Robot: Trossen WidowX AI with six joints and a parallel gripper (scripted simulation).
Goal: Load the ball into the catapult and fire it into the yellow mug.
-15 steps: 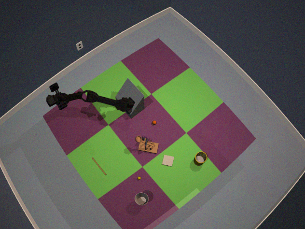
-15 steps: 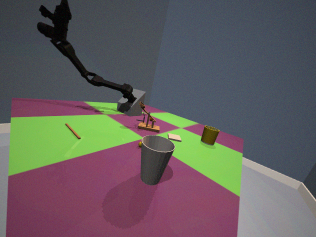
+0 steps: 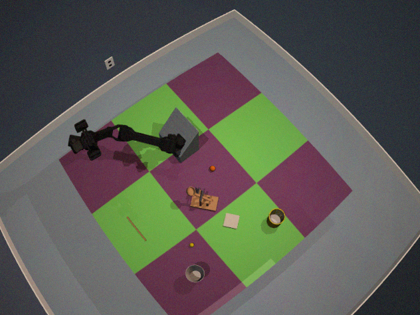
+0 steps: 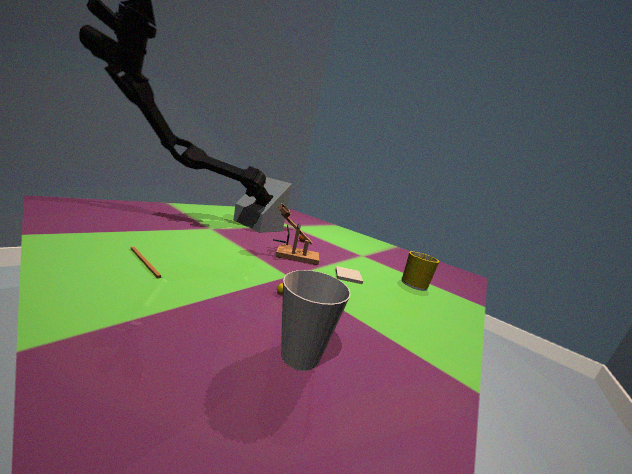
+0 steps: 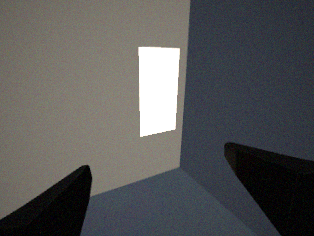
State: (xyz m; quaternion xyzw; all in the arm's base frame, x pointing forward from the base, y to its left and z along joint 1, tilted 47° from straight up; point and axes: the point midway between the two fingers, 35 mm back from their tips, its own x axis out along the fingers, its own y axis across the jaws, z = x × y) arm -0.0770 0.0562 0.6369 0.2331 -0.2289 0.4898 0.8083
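The wooden catapult is 560 mm below my gripper tip, 360 mm ahead of it and 310 mm to the left of it. The rest, counted from my gripper tip: thin wooden stick (630 mm below, 270 mm ahead, 70 mm to the right); small yellow ball (620 mm below, 540 mm ahead, 100 mm to the left); orange ball (620 mm below, 480 mm to the left, 290 mm ahead).
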